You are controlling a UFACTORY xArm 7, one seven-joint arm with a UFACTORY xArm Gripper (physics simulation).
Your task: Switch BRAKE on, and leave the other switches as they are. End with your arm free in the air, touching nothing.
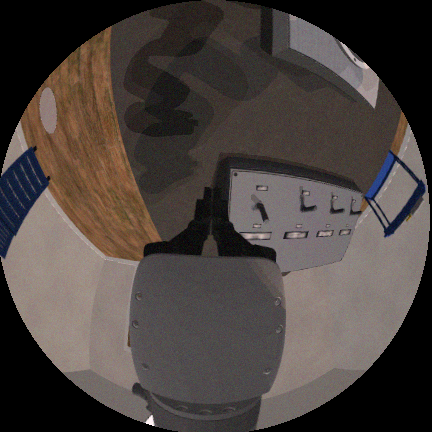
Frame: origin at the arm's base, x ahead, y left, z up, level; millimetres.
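Where they show: gripper, fingertip midpoint: (211, 196).
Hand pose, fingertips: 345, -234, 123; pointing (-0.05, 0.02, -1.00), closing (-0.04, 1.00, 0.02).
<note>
Each offset is from my fingertips to the top centre of the thing, as dx, dy, dz. "spot": to the spot under its first point. Level surfaces: height alone.
A grey switch panel (300, 255) stands right of my gripper, with a row of levers. The leftmost lever @[spot: +90, +107, -73] (261, 210) has its dark tip pointing down toward the lower small label and the name plate @[spot: +161, +120, -60] (257, 235) below. That name plate is partly hidden by my gripper and its text is too blurred to read. The second lever @[spot: +70, +224, -77] (308, 206), third lever @[spot: +67, +345, -77] (337, 208) and fourth lever @[spot: +64, +465, -79] (355, 210) look bent sideways and differ from the first. My gripper (211, 196) is shut and empty, beside the panel's left edge, apart from the levers.
A grey box (320, 55) with a round dial stands at the upper right. A dark mat @[dz -191] (310, 120) lies on the wooden table (85, 165). A blue ribbed object (22, 200) is at the far left and a blue frame (381, 176) at the far right.
</note>
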